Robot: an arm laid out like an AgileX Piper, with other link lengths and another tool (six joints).
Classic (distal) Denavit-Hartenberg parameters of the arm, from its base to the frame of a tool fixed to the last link. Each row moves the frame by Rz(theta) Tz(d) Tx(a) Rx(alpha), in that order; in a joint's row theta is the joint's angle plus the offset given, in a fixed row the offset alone. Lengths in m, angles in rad.
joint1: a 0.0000, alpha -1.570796, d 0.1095, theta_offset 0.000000
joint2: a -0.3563, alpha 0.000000, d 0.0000, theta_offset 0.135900
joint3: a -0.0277, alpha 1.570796, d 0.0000, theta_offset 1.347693
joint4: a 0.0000, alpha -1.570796, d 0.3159, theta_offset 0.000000
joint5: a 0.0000, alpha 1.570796, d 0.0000, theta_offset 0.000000
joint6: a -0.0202, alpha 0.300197, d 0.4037, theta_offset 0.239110
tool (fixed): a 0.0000, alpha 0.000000, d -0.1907, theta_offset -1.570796
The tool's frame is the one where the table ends.
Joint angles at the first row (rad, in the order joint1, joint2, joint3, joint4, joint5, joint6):
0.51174 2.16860 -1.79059 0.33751 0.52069 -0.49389
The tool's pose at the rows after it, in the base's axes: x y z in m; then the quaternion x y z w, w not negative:
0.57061 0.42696 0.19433 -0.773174 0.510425 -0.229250 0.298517
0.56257 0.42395 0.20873 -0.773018 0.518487 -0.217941 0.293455
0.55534 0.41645 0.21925 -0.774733 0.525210 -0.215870 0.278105
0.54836 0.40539 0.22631 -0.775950 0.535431 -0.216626 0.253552
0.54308 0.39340 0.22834 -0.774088 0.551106 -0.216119 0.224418
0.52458 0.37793 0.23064 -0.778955 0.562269 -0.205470 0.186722
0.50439 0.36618 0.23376 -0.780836 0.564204 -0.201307 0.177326
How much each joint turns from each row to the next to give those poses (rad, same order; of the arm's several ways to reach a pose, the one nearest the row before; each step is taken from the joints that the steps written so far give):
-0.00001 -0.02902 0.00001 0.00000 0.03288 0.02289
0.00001 -0.02930 0.00001 -0.00802 0.04578 0.03505
0.00000 -0.02981 -0.00003 -0.04715 0.05294 0.05530
0.00000 -0.02920 0.00004 -0.06594 0.06409 0.07155
0.00000 -0.02124 -0.00005 -0.06378 0.06490 0.07800
0.00000 -0.04379 0.02594 -0.03688 0.09214 0.04995
0.00000 -0.06386 0.08066 -0.00205 0.00382 0.00465

